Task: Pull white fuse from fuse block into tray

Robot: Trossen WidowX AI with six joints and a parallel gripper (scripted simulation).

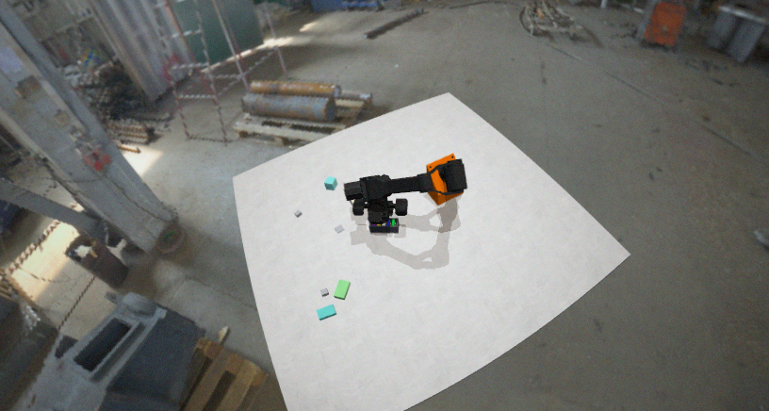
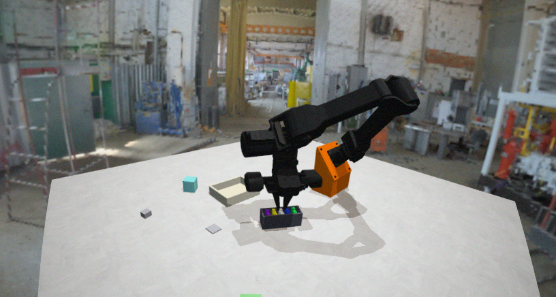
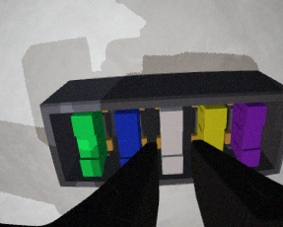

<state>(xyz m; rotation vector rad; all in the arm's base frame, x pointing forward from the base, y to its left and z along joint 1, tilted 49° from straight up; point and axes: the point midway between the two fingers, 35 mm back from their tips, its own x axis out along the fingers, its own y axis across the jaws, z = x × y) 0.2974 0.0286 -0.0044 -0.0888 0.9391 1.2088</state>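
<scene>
Now: the white fuse 2 cm below my gripper tip. Also, from my gripper tip: purple fuse 3 cm ahead, 2 cm to the right, 2 cm below; then blue fuse 1 cm behind, 1 cm to the left, 2 cm below; then yellow fuse 1 cm ahead, 1 cm to the right, 2 cm below.
</scene>
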